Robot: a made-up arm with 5 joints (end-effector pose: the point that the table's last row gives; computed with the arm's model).
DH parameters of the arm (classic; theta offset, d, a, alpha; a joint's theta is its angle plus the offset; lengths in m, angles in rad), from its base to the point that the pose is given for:
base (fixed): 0 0.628 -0.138 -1.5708
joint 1: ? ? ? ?
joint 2: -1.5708 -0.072 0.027 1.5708
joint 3: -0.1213 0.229 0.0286 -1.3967
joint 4: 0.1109 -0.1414 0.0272 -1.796
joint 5: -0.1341 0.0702 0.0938 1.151
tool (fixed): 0.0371 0.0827 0 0
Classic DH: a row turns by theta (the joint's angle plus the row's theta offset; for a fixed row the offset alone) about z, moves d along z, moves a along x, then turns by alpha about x.
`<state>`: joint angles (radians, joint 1 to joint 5).
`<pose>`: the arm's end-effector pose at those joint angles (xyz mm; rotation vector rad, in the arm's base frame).
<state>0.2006 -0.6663 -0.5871 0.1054 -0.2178</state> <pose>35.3 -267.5 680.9 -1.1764 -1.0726 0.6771</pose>
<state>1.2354 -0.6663 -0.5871 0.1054 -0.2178</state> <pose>-4.0 -267.5 506.0 -0.6494 -0.1917 1.1056</pose>
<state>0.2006 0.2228 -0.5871 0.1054 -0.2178</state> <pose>26.7 -187.7 638.5 -1.8206 -0.8967 1.3610</pose>
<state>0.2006 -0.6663 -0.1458 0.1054 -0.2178</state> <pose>13.4 -241.4 706.3 -1.0557 -1.5370 0.7471</pose>
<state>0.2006 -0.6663 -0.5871 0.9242 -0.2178</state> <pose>-53.6 -340.5 640.9 -1.1408 -0.9701 1.5892</pose>
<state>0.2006 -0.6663 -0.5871 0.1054 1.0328</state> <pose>163.1 -293.0 627.0 -1.5013 0.2063 0.2859</pose>
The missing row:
joint 1: 1.5708 -0.273 0.019 -1.5708
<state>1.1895 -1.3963 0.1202 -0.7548 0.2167</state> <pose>145.2 -425.9 562.1 -0.3656 -0.0646 -0.4503</pose>
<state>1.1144 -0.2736 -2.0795 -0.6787 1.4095</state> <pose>-21.6 -576.1 589.9 -1.8540 2.3307 -0.9962</pose>
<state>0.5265 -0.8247 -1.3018 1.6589 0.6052</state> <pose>-169.4 -406.7 602.5 -0.9136 0.4584 2.1783</pose>
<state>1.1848 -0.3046 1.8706 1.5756 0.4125</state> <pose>16.0 -166.6 526.7 0.8042 2.6324 -0.8864</pose>
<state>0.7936 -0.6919 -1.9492 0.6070 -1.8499</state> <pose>-109.5 -395.7 755.0 -0.0416 -0.6516 0.6909</pose>
